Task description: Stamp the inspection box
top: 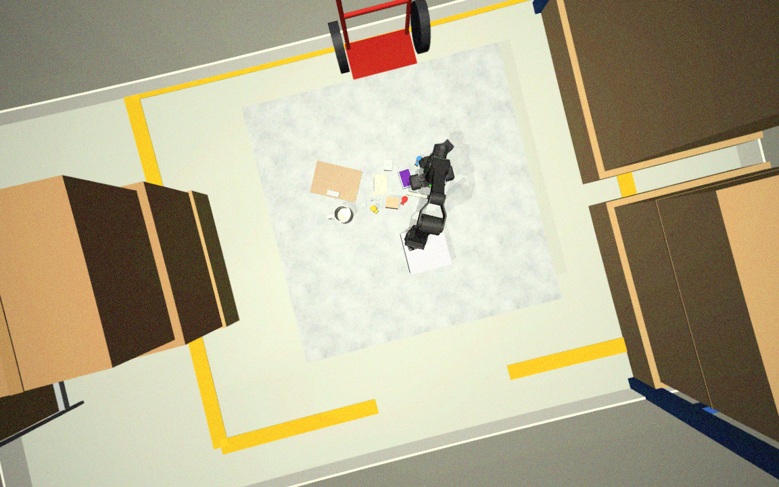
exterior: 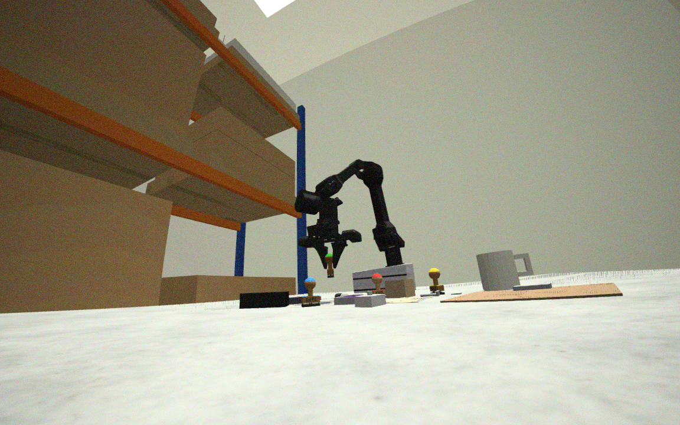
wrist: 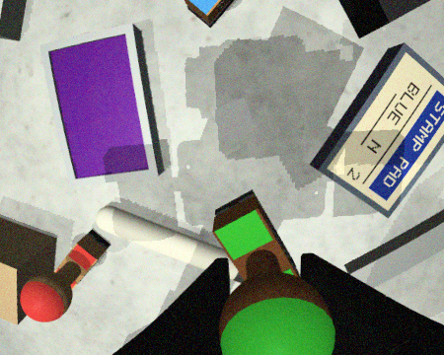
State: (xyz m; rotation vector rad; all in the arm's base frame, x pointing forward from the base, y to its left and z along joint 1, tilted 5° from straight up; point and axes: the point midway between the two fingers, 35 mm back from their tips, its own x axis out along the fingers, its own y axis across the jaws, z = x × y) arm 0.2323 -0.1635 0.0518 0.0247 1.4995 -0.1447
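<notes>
The purple ink pad is 90 mm below my gripper tip, 80 mm to the left of it and 70 mm ahead of it. The rest, counted from my gripper tip: blue-and-white tin (100 mm to the right, 80 mm below, 20 mm ahead); green-knobbed stamp (right at my gripper tip); marker (80 mm below, 40 mm behind, 30 mm to the left).
</notes>
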